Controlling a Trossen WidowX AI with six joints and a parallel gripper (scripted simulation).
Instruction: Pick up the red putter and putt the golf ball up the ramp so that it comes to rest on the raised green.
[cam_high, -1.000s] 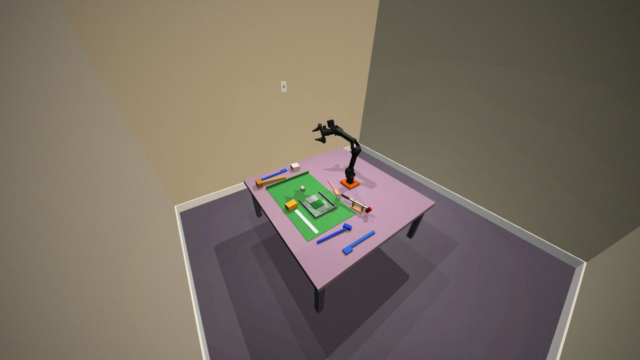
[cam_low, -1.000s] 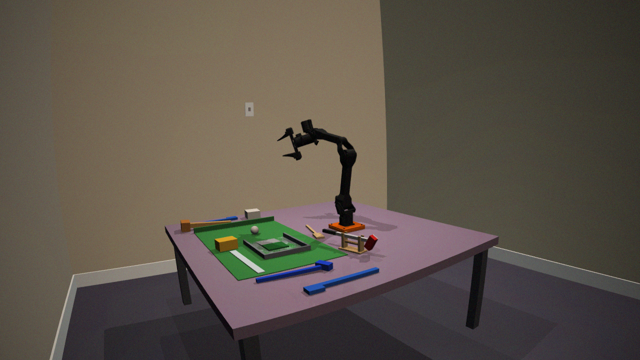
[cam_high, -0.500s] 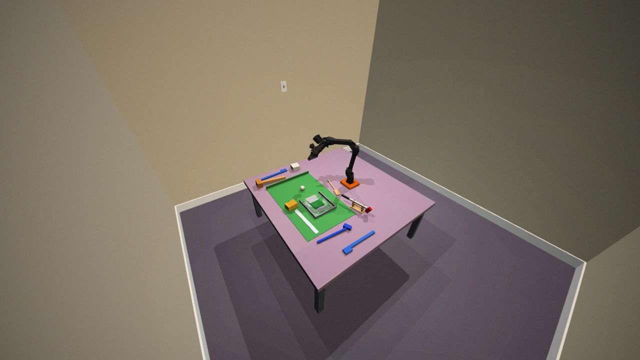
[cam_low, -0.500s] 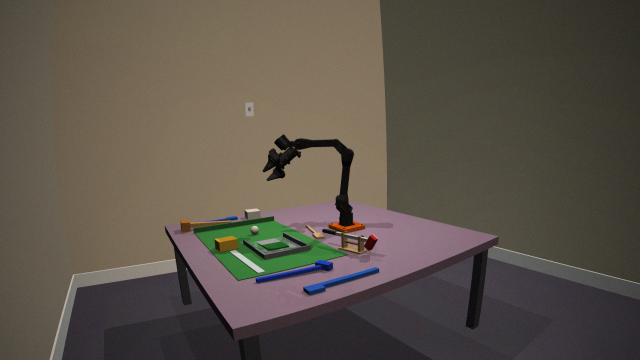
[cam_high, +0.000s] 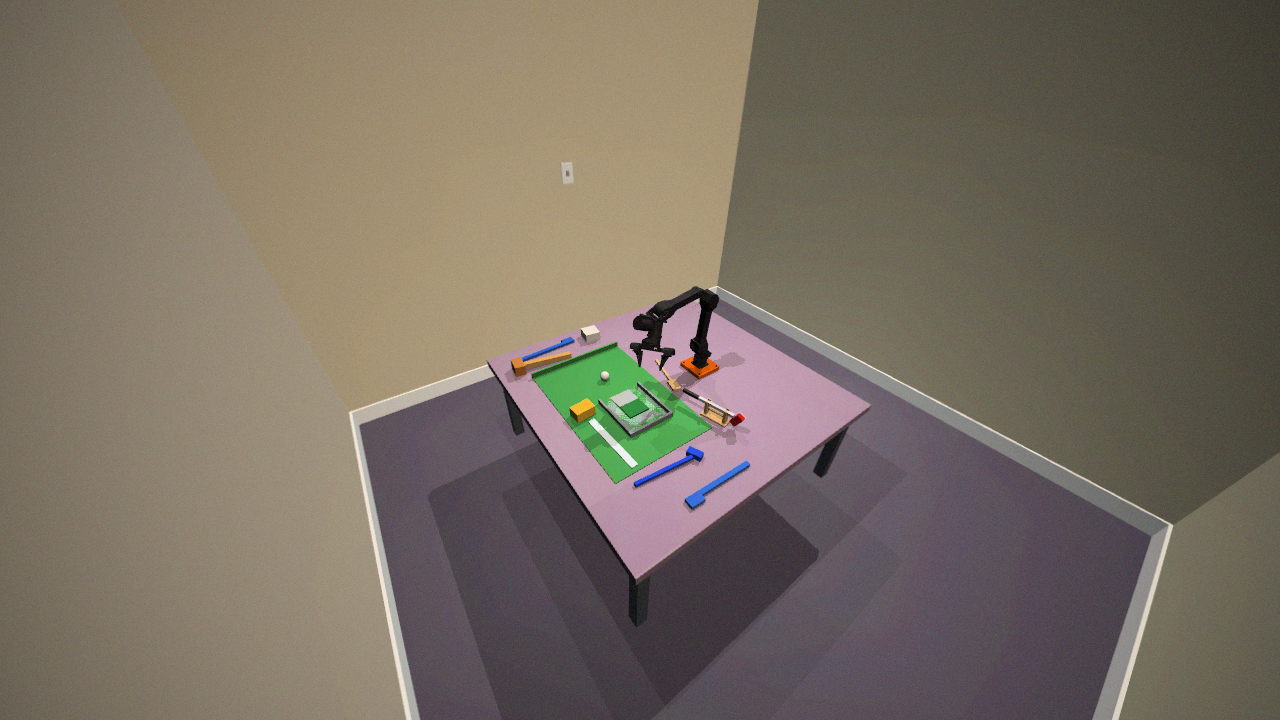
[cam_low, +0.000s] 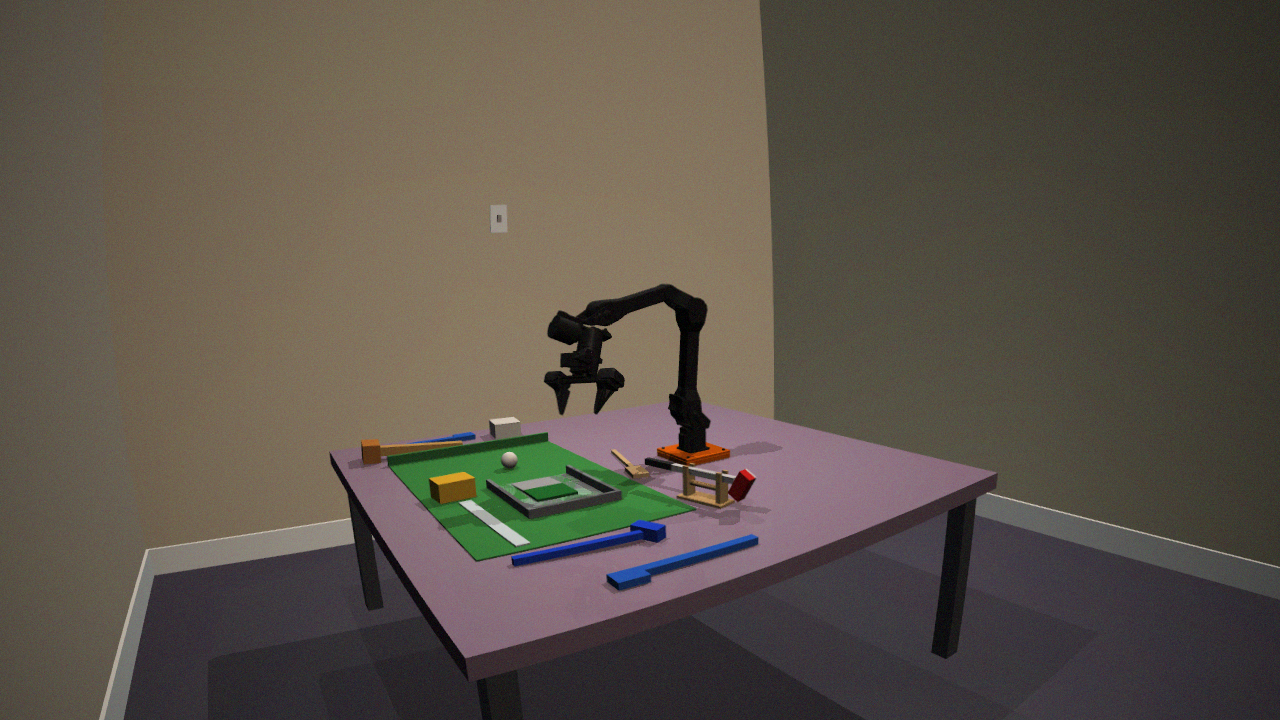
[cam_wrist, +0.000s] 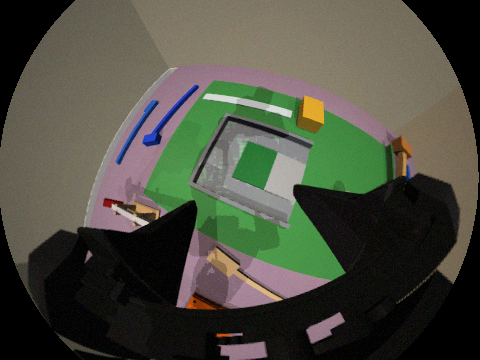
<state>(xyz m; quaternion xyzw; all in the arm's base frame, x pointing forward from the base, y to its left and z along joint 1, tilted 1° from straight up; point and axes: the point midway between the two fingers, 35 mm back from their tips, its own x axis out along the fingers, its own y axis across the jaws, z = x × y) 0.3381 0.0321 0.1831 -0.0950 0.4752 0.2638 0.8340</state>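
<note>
The red putter is 24 cm to the left of my gripper tip, 16 cm behind it and 11 cm below it. From my gripper tip the other things lie so: white golf ball: 23 cm to the right, 15 cm below, 9 cm ahead; orange block: 29 cm ahead, 15 cm below, 8 cm to the right; wooden stand: 26 cm to the left, 16 cm behind, 14 cm below.
</note>
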